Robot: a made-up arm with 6 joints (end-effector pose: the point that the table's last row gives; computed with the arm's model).
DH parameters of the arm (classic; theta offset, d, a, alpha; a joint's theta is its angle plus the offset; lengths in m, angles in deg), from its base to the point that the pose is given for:
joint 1: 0 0.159 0 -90
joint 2: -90 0 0.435 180
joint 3: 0 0 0 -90
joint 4: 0 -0.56 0 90
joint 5: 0 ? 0 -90
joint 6: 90 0 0 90
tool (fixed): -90 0 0 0
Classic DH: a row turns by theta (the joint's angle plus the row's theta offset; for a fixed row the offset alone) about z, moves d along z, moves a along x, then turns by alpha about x.
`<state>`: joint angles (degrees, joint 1 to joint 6).
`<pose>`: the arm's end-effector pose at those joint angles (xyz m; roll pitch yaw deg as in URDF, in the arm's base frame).
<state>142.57 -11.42 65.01 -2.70 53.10 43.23</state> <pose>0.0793 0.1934 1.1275 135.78 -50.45 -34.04</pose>
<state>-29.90 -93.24 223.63 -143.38 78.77 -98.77</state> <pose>-0.0128 0.1944 -0.3364 136.81 45.05 -154.00</pose>
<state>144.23 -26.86 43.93 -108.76 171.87 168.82</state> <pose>-0.1746 0.0457 1.0130 -73.54 71.77 -10.43</pose>
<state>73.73 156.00 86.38 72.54 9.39 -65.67</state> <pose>0.2130 0.5135 -0.6962 13.29 65.20 95.51</pose>
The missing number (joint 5, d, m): 0.202
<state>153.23 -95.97 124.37 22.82 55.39 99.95</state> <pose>0.8059 -0.1980 -0.3085 -34.29 71.07 -127.09</pose>
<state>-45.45 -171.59 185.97 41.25 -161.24 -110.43</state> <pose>0.2436 -0.4640 -0.1621 -27.31 11.61 147.05</pose>
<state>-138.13 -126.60 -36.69 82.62 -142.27 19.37</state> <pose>0.3913 0.3855 0.4600 -19.52 52.28 139.13</pose>
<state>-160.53 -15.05 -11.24 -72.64 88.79 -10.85</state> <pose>-0.4525 -0.0960 0.4239 104.46 -17.40 109.54</pose>
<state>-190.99 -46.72 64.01 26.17 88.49 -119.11</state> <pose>0.6218 0.0639 0.9494 -70.29 17.03 -38.45</pose>
